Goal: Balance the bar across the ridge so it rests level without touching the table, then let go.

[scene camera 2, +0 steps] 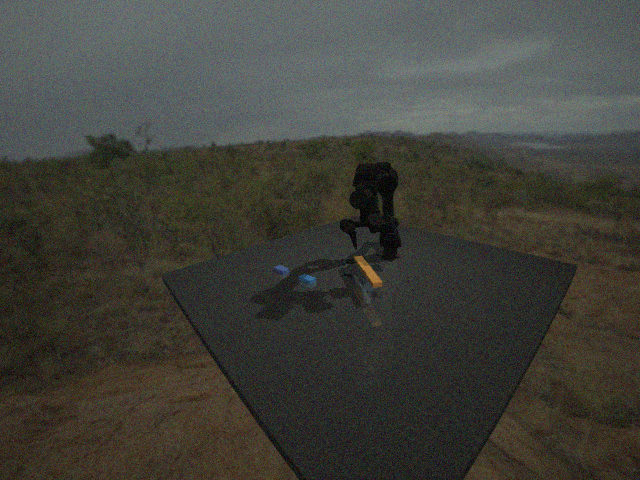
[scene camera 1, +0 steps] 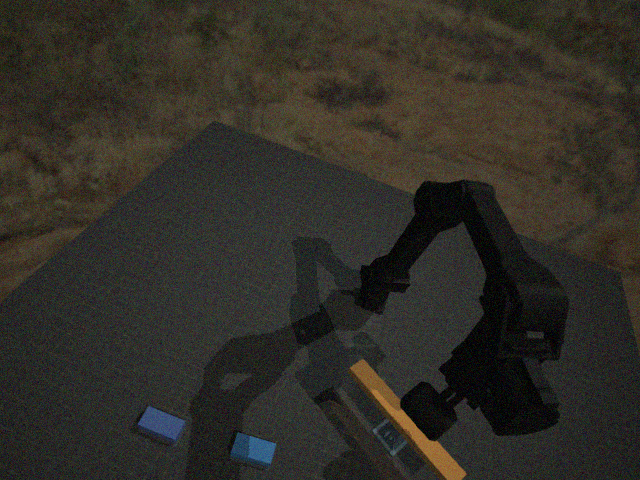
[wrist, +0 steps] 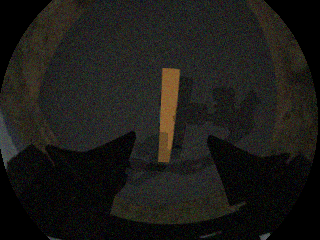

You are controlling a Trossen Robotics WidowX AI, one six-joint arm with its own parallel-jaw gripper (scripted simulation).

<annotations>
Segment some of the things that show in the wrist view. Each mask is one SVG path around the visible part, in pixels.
The gripper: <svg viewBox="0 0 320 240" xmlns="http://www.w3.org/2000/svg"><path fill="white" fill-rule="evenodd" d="M5 171L25 212L45 236L53 239L261 240L259 236L264 236L268 232L272 235L291 212L307 183L312 163L309 163L305 156L297 155L289 164L285 164L289 156L292 156L291 152L260 157L228 144L228 141L208 135L207 144L211 149L209 152L216 163L216 168L219 169L217 172L227 193L229 207L243 201L245 204L240 207L240 211L223 217L179 225L139 223L99 211L101 203L109 207L113 201L120 177L123 176L125 165L132 149L135 148L135 131L129 131L119 139L113 139L108 144L105 143L101 147L99 145L88 152L73 152L55 145L45 145L49 159L43 151L35 147L35 144L27 145L19 155L9 159L8 169Z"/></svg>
An orange bar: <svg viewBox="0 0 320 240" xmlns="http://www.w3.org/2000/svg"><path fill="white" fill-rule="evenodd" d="M163 68L163 71L161 71L159 163L168 163L169 157L171 157L180 77L179 69Z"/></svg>
</annotations>
